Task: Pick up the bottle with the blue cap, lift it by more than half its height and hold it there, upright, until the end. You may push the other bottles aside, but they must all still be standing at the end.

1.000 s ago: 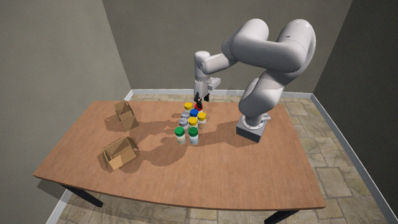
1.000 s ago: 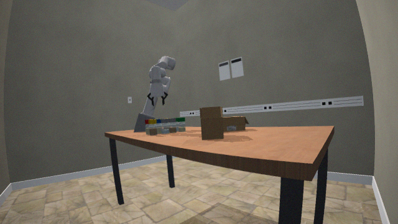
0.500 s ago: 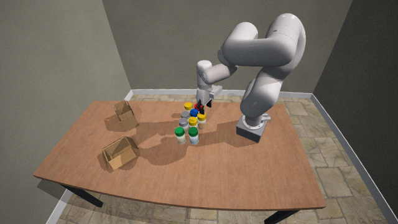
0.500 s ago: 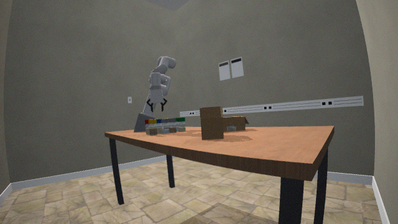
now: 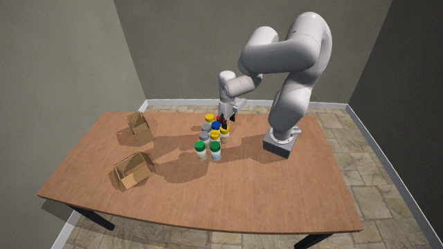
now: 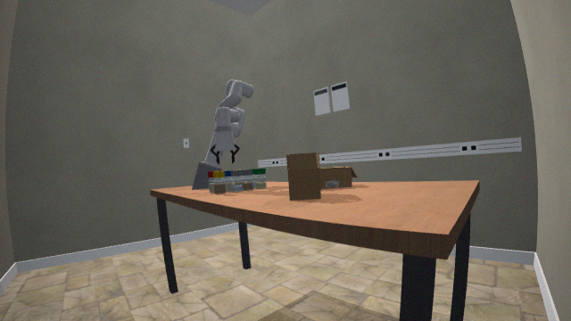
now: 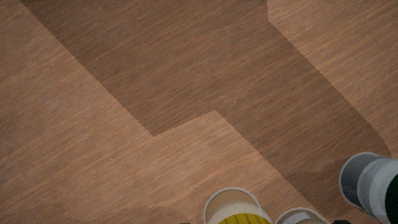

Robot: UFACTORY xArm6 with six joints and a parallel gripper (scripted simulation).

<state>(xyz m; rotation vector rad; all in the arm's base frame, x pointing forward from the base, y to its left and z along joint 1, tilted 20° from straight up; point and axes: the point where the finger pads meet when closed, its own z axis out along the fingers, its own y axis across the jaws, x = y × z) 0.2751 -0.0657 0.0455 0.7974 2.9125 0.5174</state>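
Right now my hand is 11 cm above the yellow-capped bottle, 2 cm short of it and 1 cm to the left of it. From my hand the other things lie so: grey-capped bottle: 13 cm ahead, 11 cm below, 2 cm to the right; then green-capped bottle: 14 cm ahead, 12 cm to the left, 11 cm below; then cardboard box: 57 cm ahead, 9 cm below, 1 cm to the right.
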